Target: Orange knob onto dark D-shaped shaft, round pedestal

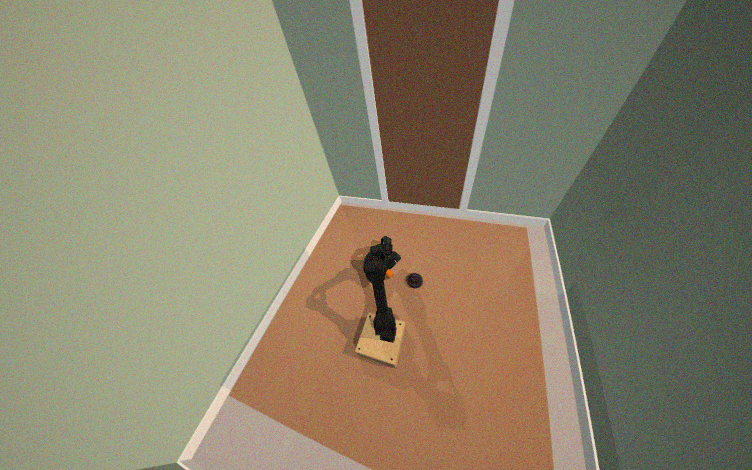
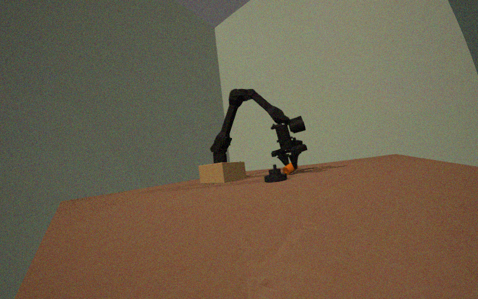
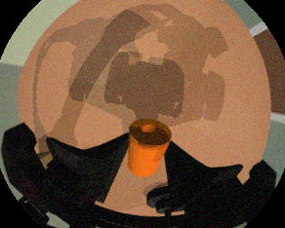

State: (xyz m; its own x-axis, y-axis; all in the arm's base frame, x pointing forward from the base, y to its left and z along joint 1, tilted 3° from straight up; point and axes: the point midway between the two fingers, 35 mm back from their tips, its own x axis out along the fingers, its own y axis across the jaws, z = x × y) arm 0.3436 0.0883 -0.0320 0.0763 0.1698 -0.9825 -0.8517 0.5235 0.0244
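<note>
Now: the round pedestal 170 mm to the right of my gripper tip, 20 mm behind it and 10 mm above it. Round my gripper tip: orange knob: 10 mm to the right, 10 mm behind, 10 mm above.
</note>
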